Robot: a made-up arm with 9 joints. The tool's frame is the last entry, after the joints.
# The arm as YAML. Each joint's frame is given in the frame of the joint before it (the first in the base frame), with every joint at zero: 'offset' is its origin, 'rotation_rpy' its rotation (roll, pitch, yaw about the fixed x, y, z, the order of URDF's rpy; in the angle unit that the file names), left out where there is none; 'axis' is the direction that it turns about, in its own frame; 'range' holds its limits. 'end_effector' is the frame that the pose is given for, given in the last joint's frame.
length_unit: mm
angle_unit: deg
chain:
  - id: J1
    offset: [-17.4, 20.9, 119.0]
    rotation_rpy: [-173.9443, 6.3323, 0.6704]
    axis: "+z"
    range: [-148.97, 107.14]
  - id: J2
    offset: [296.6, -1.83, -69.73]
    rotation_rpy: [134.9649, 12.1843, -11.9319]
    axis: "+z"
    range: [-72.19, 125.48]
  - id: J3
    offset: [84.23, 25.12, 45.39]
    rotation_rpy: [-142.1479, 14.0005, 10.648]
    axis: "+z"
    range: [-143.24, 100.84]
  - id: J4
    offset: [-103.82, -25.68, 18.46]
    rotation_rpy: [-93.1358, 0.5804, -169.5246]
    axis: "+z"
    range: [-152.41, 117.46]
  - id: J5
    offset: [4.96, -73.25, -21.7]
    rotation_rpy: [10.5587, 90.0, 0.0]
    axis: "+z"
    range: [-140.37, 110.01]
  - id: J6
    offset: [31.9, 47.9, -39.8]
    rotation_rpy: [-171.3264, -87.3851, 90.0]
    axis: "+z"
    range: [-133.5, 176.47]
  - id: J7
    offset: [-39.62, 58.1, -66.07]
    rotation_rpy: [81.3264, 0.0, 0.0]
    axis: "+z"
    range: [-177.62, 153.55]
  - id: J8
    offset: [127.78, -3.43, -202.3]
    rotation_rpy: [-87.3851, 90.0, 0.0]
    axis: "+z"
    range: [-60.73, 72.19]
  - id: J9
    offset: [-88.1, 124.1, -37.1]
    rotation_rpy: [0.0, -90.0, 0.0]
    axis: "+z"
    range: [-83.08, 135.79]
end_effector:
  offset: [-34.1, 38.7, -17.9]
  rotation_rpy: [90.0, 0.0, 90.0]
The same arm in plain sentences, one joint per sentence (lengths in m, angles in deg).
The arm has nine revolute joints in a row. What follows holds with every joint at zero, and every direction is one of the base frame's. The first joint lies 0.0174 m along -x and 0.0209 m along +y and 0.119 m along +z from the base frame's origin and rotates about the direction (-0.110895, 0.104195, -0.988355), from -148.97 to 107.14 deg. The second joint lies 0.3025 m along +x and 0.002 m along -y and 0.0364 m along +z from the first joint and rotates about the direction (-0.213797, 0.582392, 0.78429), from -72.19 to 125.48 deg. The third joint lies 0.0704 m along +x and 0.0623 m along +y and 0.0308 m along +z from the second joint and rotates about the direction (-0.173, -0.0547, -0.983402), from -143.24 to 100.84 deg. The fourth joint lies 0.1084 m along -x and 0.0053 m along +y from the third joint and rotates about +y, from -152.41 to 117.46 deg. The fifth joint lies 0.0183 m along -x and 0.0217 m along -y and 0.0711 m along -z from the fourth joint and rotates about -x, from -140.37 to 110.01 deg. The sixth joint lies 0.0398 m along +x and 0.0319 m along -y and 0.0479 m along +z from the fifth joint and rotates about the direction (0.045102, 0.150805, 0.987534), from -133.5 to 176.47 deg. The seventh joint lies 0.037 m along +x and 0.0674 m along -y and 0.0583 m along -z from the sixth joint and rotates about +y, from -177.62 to 153.55 deg. The eighth joint lies 0.1278 m along -x and 0.2023 m along -y and 0.0024 m along +z from the seventh joint and rotates about +z, from -60.73 to 72.19 deg. The ninth joint lies 0.1241 m along +x and 0.0881 m along +y and 0.0371 m along -z from the eighth joint and rotates about +y, from -83.08 to 135.79 deg. The tool frame, which is the frame that the pose is given for, lies 0.0387 m along +x and 0.0179 m along -y and 0.0341 m along -z from the ninth joint; its axes are the base frame's turned by roll 0, pitch 0 and yaw 0 deg (as in URDF: about the fixed x, then y, then z).
